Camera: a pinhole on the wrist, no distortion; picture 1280 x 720 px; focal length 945.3 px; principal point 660.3 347.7 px. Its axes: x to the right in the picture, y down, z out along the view. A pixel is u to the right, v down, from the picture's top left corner.
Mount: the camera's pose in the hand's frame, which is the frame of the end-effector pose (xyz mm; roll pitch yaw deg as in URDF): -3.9 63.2 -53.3 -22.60 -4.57 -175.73
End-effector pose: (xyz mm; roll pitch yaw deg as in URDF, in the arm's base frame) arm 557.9 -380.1 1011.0 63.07 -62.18 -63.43
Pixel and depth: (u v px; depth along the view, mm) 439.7 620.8 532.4
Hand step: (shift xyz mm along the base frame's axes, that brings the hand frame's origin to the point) -335.9 -335.6 124.1
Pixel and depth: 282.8 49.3 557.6
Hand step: -440.1 -103.7 357.5
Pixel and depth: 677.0 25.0 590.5
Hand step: -545.5 -15.9 164.5
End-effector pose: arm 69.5 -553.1 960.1 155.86 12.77 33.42
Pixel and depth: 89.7 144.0 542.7
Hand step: 324.2 -3.4 -499.9
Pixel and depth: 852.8 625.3 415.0
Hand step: -139.6 -1.4 -332.5
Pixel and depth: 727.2 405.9 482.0
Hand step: -54.1 -60.0 -401.7
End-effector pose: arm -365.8 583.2 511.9 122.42 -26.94 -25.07
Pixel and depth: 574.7 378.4 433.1
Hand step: 81.4 -286.5 -207.9
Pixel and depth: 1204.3 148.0 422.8
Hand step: -201.6 -249.6 -303.7
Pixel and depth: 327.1 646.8 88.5
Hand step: 24.4 -29.0 14.4
